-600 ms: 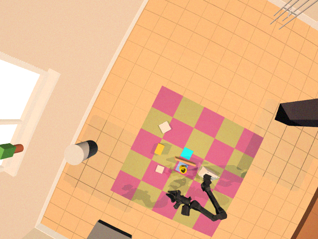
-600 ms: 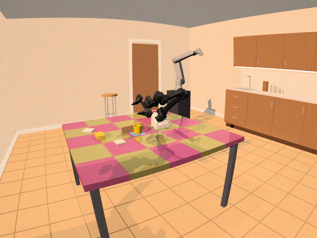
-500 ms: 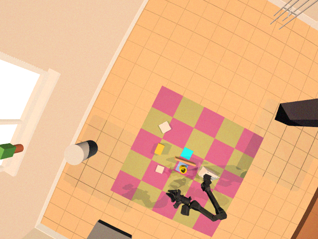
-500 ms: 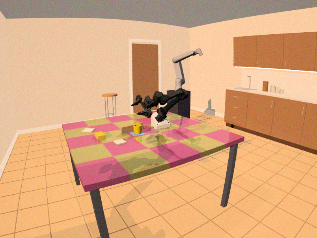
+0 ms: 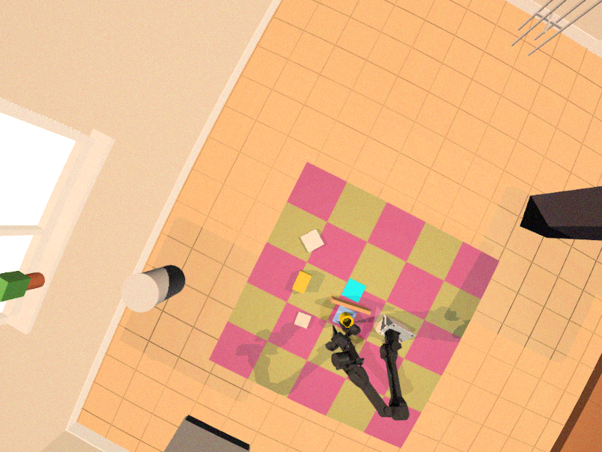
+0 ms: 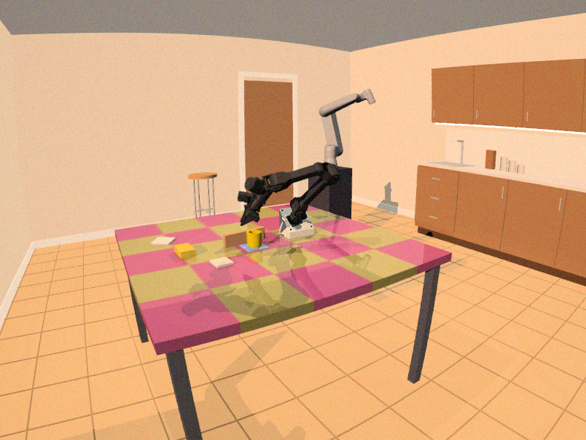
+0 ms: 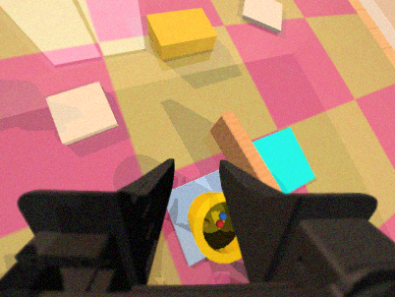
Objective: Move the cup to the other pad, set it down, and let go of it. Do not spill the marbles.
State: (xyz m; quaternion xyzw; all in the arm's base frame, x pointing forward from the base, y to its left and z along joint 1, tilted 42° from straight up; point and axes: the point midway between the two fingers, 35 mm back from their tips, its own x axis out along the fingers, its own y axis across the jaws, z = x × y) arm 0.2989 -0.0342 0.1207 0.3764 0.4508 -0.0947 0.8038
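My gripper tip is 90 mm above the yellow cup, 80 mm past it and 10 mm to the left of it. From my gripper tip the other things lie so: green marble (110 mm below, 60 mm behind, 10 mm to the left); pale blue pad (130 mm below, 70 mm behind, 10 mm to the right); purple marble (110 mm below, 60 mm behind, 10 mm to the right).
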